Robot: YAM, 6 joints.
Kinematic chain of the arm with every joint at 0, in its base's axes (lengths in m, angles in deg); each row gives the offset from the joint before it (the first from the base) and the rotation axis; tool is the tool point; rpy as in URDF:
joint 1: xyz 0 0 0.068 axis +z
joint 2: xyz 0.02 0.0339 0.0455 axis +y
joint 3: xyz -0.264 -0.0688 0 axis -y
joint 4: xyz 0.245 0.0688 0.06 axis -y
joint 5: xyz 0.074 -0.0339 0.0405 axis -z
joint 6: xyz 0.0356 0 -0.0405 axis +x
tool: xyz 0 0 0 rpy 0 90 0
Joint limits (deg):
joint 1: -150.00..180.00
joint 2: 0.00..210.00
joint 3: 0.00..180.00
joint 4: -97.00..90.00
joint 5: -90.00..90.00
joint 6: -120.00..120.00
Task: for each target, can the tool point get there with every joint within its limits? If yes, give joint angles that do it. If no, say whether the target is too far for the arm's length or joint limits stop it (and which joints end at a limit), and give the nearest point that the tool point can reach.
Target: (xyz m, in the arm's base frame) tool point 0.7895 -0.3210 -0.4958
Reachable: no: too far | nearest point 0.4932 -0.2005 -0.2429 | short by 0.408 m
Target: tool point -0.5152 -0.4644 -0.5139
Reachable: no: too far | nearest point -0.3643 -0.3284 -0.2877 | short by 0.304 m
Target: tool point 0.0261 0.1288 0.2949
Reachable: yes | joints 73.31 46.58 51.93 -65.19 -19.78 80.56
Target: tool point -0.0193 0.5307 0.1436
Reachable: yes | joints 89.46 162.99 161.19 -81.74 -43.07 54.16
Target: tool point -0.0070 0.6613 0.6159
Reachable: no: too far | nearest point -0.0054 0.5126 0.4994 | short by 0.189 m
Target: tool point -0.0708 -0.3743 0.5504
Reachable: yes | joints 74.74 37.13 139.72 43.72 58.04 30.00
